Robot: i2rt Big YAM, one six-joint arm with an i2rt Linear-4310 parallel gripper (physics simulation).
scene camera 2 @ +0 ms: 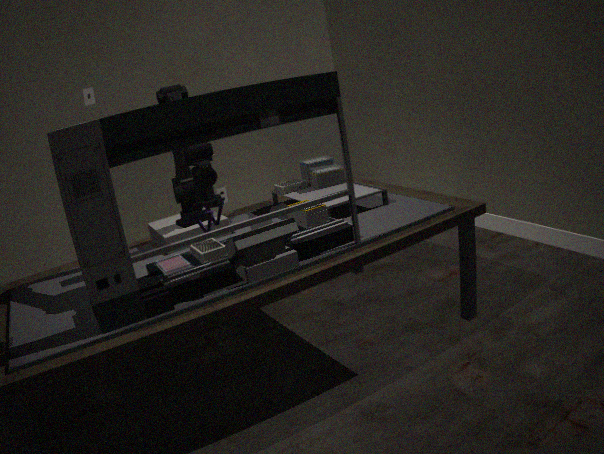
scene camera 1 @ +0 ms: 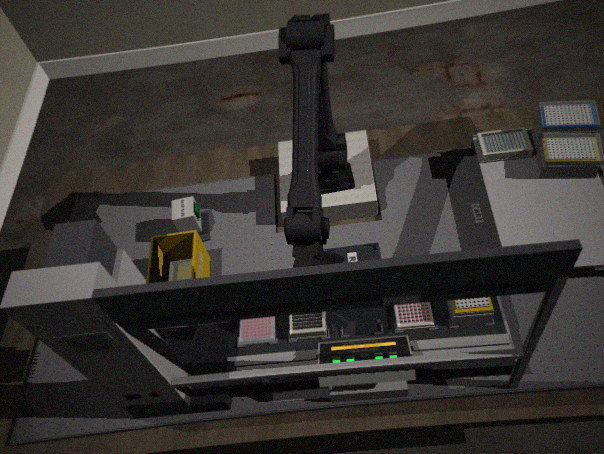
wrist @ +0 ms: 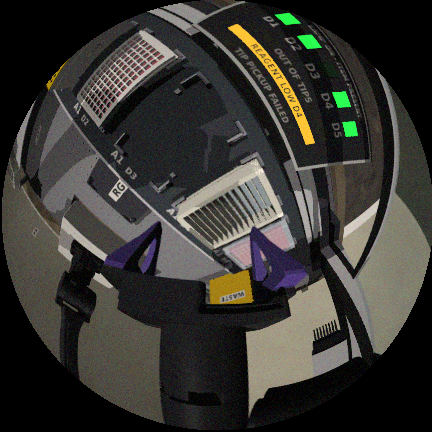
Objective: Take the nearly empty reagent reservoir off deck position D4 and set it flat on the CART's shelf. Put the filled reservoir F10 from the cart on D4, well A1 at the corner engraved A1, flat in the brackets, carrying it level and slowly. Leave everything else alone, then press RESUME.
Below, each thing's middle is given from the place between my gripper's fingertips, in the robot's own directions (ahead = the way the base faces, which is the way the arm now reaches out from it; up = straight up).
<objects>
I see my gripper 140 mm past the dark block marked RG (wrist: 101, 179), 100 mm to the right of it and 120 mm above it. Round my hand: white-green box (scene camera 1: 186, 216) (350 mm behind, 330 mm to the right, 70 mm below); then yellow waste bin (wrist: 230, 288) (160 mm behind, 350 mm to the right, 60 mm below); then CART shelf (scene camera 1: 526, 209) (210 mm behind, 620 mm to the left, 70 mm below).
</objects>
